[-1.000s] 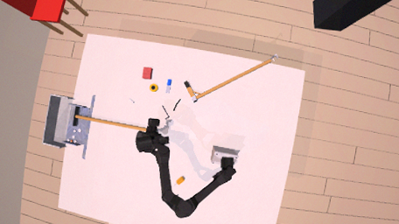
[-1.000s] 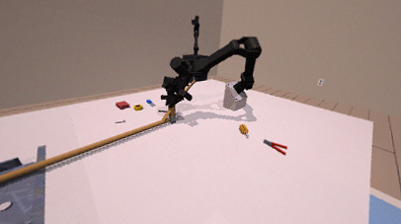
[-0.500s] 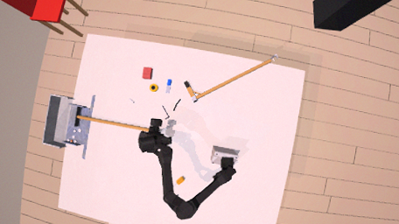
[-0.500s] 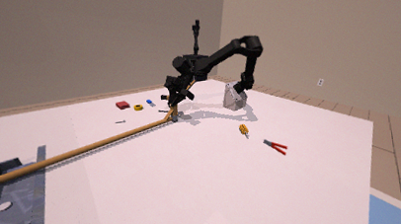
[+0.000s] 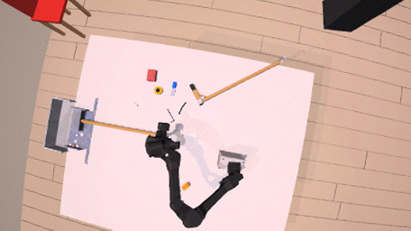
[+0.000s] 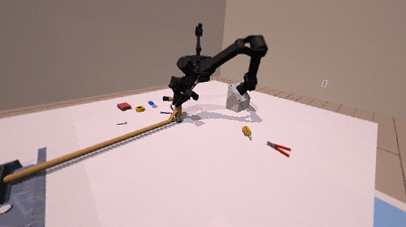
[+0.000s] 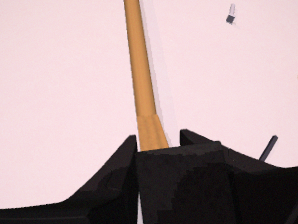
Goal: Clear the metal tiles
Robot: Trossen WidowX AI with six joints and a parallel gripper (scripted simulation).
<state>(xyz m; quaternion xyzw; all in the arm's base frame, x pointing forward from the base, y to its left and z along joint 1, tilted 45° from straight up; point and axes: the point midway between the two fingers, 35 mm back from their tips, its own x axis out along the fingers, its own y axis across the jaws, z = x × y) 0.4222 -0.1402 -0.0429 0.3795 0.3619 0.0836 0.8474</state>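
Right now my gripper tip is 11 cm to the left of the hex key, 10 cm above it and 6 cm past it. From my gripper tip the other things lie so: yellow ring (28 cm to the right, 9 cm below, 3 cm ahead); blue-white piece (30 cm to the right, 10 cm below, 7 cm behind); yellow tool (32 cm to the left, 16 cm behind, 9 cm below).
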